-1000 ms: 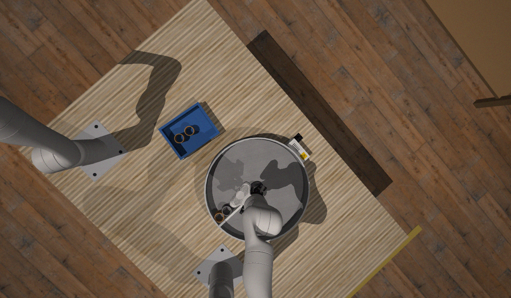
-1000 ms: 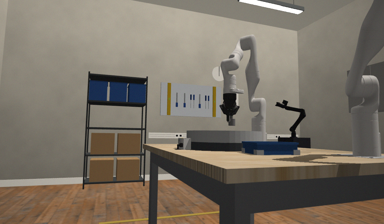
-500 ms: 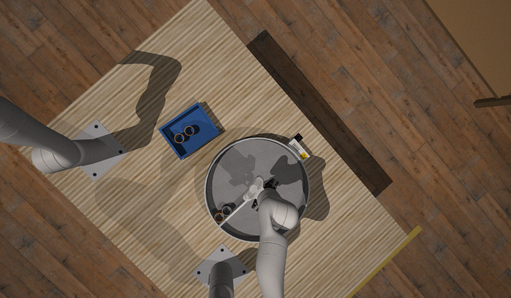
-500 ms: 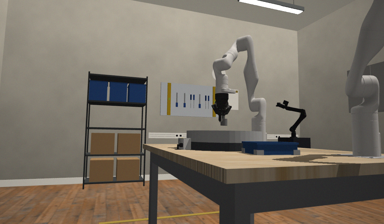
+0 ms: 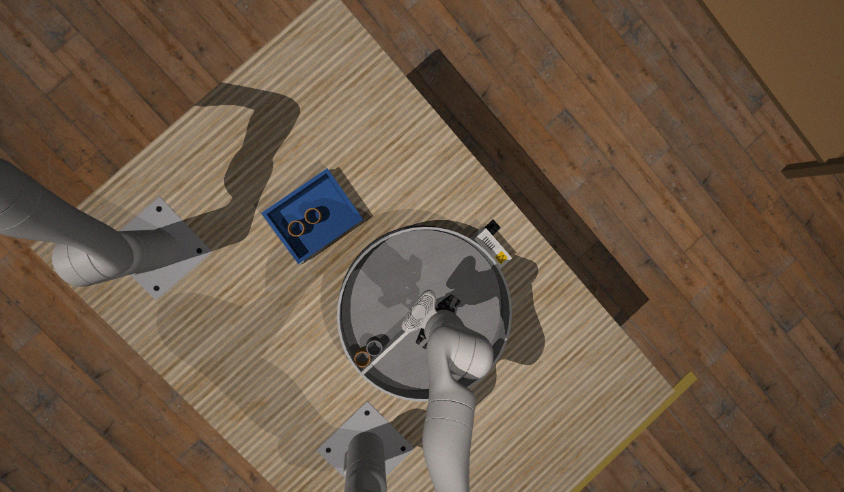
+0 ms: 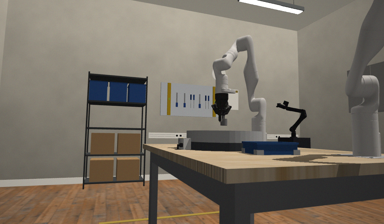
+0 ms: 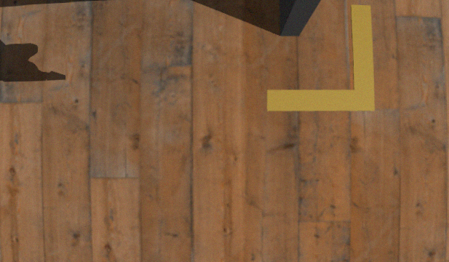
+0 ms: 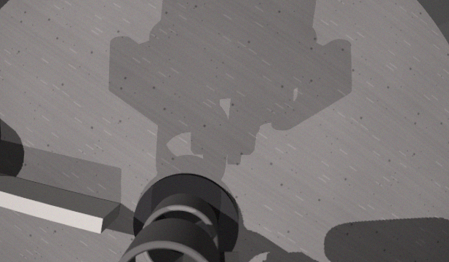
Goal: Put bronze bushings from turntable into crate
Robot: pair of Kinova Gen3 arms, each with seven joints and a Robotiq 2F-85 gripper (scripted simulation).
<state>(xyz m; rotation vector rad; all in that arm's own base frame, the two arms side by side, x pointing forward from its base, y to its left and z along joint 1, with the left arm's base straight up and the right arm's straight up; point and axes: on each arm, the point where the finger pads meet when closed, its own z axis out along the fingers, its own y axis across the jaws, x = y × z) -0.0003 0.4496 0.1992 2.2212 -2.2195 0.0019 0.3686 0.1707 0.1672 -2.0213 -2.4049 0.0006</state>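
The round grey turntable lies 11 cm below my right hand and 1 cm behind it. Also, from my right hand: blue crate (35 cm to the left, 14 cm below, 5 cm behind).
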